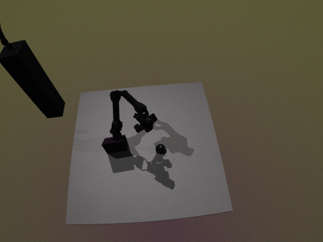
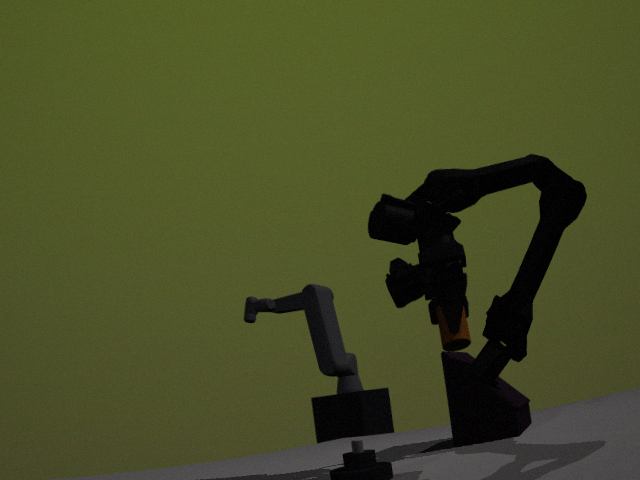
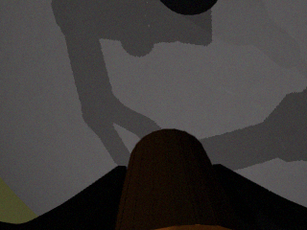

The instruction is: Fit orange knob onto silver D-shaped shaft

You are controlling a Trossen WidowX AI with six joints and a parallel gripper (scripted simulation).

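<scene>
Now: gripper tip 1 cm past the orange knob and 3 cm below it. The rest, counted from my gripper tip: round pedestal 7 cm ahead, 13 cm to the right, 15 cm below.
</scene>
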